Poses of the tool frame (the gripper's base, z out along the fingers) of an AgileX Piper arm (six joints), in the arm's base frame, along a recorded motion.
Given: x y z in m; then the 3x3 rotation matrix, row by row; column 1 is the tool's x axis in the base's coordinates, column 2 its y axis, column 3 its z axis. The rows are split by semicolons.
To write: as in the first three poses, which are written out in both.
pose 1, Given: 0.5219 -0.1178 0.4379; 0.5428 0.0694 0.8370; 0.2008 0.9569 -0.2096; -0.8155 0.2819 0.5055
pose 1, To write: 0.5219 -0.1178 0.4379 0.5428 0.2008 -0.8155 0.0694 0.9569 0.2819
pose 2, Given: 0.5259 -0.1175 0.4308; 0.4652 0.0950 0.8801; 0.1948 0.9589 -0.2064; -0.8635 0.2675 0.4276
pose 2, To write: 0.5259 -0.1175 0.4308 0.4652 0.1948 -0.8635 0.0950 0.9589 0.2675
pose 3, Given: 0.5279 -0.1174 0.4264; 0.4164 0.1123 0.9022; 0.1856 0.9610 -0.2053; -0.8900 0.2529 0.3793
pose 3, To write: 0.5279 -0.1174 0.4264 0.4164 0.1856 -0.8900 0.1123 0.9610 0.2529
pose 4, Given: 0.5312 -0.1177 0.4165; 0.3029 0.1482 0.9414; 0.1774 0.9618 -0.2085; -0.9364 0.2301 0.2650
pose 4, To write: 0.5312 -0.1177 0.4165 0.3029 0.1774 -0.9364 0.1482 0.9618 0.2301
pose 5, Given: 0.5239 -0.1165 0.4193; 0.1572 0.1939 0.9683; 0.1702 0.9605 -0.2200; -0.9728 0.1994 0.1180
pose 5, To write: 0.5239 -0.1165 0.4193 0.1572 0.1702 -0.9728 0.1939 0.9605 0.1994
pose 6, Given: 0.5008 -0.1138 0.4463; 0.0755 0.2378 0.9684; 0.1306 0.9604 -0.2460; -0.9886 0.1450 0.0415
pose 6, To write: 0.5008 -0.1138 0.4463 0.0755 0.1306 -0.9886 0.2378 0.9604 0.1450
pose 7, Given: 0.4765 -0.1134 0.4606; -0.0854 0.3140 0.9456; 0.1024 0.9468 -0.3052; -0.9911 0.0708 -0.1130
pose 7, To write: 0.4765 -0.1134 0.4606 -0.0854 0.1024 -0.9911 0.3140 0.9468 0.0708
